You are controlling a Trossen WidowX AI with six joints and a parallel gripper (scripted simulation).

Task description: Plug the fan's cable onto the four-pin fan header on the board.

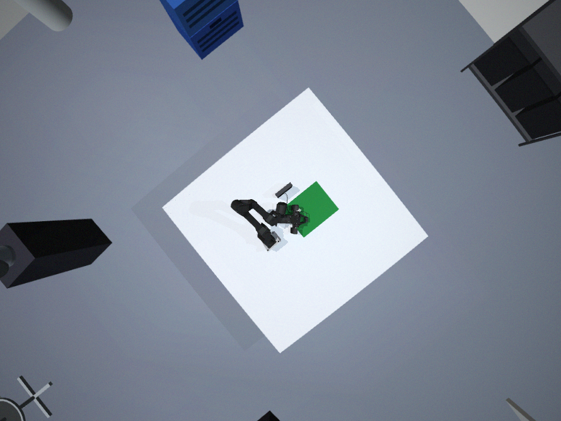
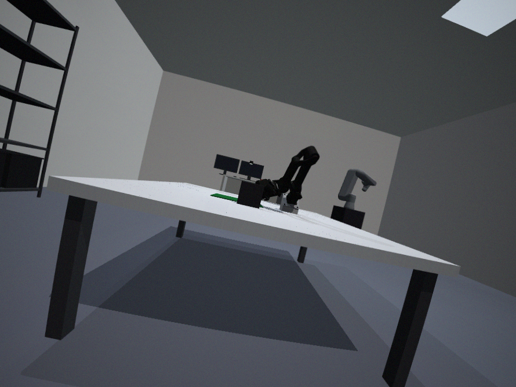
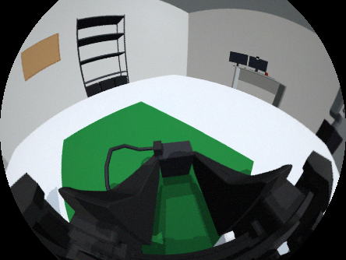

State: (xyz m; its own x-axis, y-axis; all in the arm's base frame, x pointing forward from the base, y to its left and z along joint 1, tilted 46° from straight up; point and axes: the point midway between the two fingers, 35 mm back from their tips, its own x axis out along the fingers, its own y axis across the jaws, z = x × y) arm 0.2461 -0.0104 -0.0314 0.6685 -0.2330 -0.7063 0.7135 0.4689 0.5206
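Now: the black plug 1 cm below my gripper tip. Also, from my gripper tip: fan (2 cm ahead, 23 cm to the left, 2 cm above); green board (7 cm ahead, 3 cm to the left, 5 cm below); white four-pin header (8 cm to the left, 3 cm below).
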